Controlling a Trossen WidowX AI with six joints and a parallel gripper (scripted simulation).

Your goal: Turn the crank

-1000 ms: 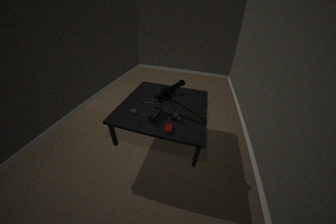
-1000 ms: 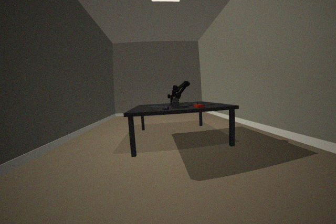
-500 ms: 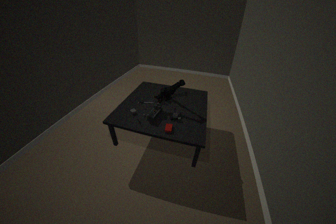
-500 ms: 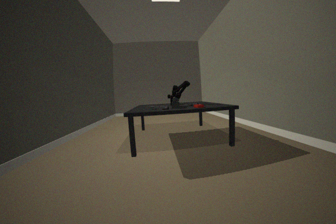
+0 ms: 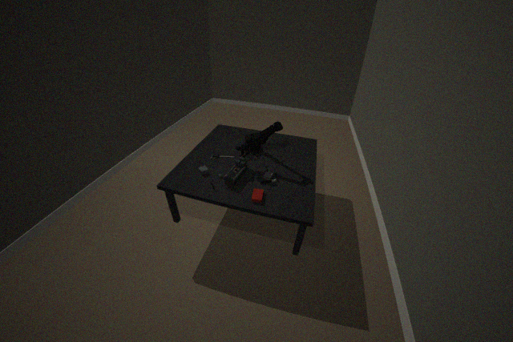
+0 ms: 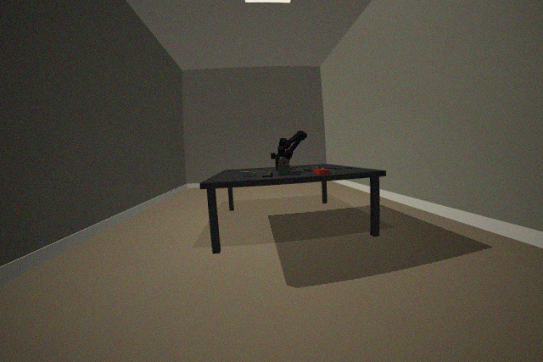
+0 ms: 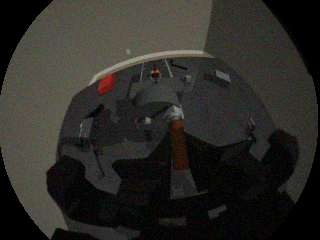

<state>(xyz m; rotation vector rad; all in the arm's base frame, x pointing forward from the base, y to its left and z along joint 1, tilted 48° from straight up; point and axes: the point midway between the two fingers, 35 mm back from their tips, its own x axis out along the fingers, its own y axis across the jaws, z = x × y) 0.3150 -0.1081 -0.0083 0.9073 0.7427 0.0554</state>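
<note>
The crank handle is 30 mm above my gripper tip and 20 mm behind it. From my gripper tip the other things lie so: red pointer: 160 mm ahead, 20 mm to the right.
</note>
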